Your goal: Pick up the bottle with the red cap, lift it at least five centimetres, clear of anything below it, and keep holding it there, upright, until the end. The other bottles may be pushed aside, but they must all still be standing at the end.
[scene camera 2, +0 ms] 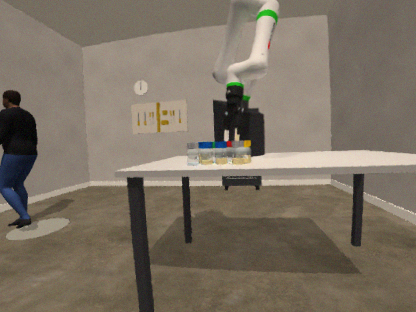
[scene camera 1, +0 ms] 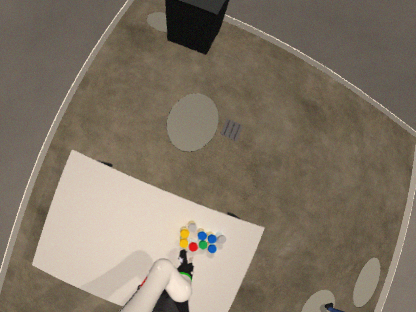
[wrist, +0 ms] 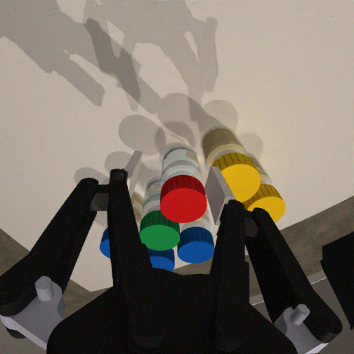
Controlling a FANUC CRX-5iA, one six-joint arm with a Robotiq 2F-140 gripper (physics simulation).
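Places are measured from the arm's base along level axes (x back, y right, z up), in millimetres.
Where they show: gripper, fingertip midpoint: (scene camera 1: pixel 188 252).
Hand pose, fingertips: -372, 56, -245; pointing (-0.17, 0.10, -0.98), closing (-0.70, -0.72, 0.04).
Observation:
Each offset is from my fingertips to the centre of the thing, as dx, dy, dz. Level surfaces: height alone.
The red-capped bottle {-45, +16, -50} (scene camera 1: pixel 193 247) (scene camera 2: pixel 229 144) (wrist: pixel 183 200) stands upright at the gripper's side of the bottle group. My gripper (scene camera 1: pixel 186 256) (scene camera 2: pixel 232 135) (wrist: pixel 174 170) is open, its fingers partly closed in. In the wrist view the red cap shows between the two finger pads, nearer the right one. In scene camera 2 the fingertips are at about the height of the cap tops or slightly above. A green-capped bottle {-76, +73, -50} (scene camera 1: pixel 203 244) (wrist: pixel 159 231) and a blue-capped bottle (wrist: pixel 195 245) stand close behind the red one. The front yellow-capped bottle {-51, -48, -50} (scene camera 1: pixel 184 243) (wrist: pixel 237 177) is close outside the right pad.
The bottles stand on the white table {dz -102} (scene camera 1: pixel 115 210) (scene camera 2: pixel 320 162), near its far edge in scene camera 1. Another yellow-capped bottle {-113, -62, -50} (scene camera 1: pixel 184 233) (wrist: pixel 267 204), more blue-capped bottles {-133, +48, -50} (scene camera 1: pixel 202 235) {-68, +138, -50} (scene camera 1: pixel 212 248) and grey-capped ones {-163, -28, -50} (scene camera 1: pixel 192 227) {-147, +177, -50} (scene camera 1: pixel 222 239) stand beyond.

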